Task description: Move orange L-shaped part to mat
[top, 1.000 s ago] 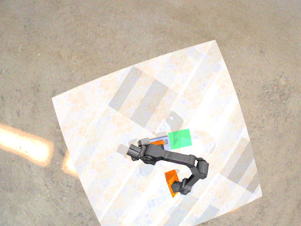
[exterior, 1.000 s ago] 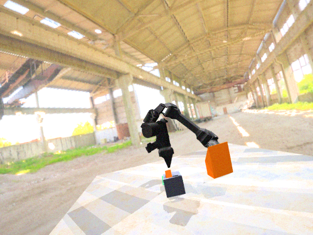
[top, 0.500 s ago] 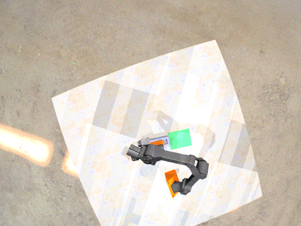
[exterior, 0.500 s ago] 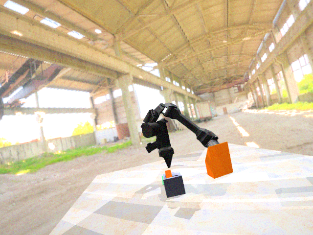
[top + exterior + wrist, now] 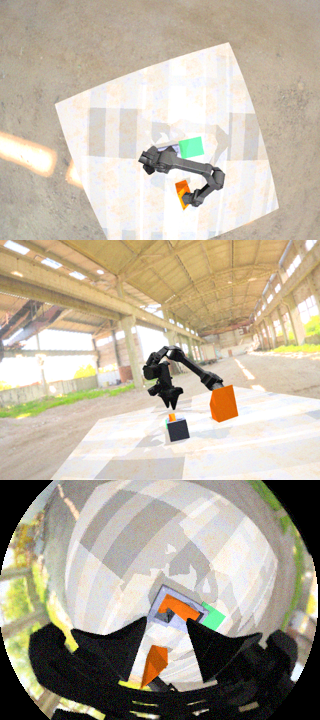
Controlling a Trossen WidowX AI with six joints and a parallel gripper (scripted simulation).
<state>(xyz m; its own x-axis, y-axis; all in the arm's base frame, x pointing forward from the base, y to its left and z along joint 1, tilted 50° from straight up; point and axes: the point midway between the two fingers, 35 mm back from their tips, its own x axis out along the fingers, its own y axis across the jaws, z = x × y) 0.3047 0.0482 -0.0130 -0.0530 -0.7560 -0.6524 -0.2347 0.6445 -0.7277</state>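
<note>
The orange L-shaped part is 2 cm behind my gripper tip, 2 cm to the right of it and 10 cm below it. Round my gripper tip: green mat 5 cm behind, 20 cm to the right, 16 cm below.
</note>
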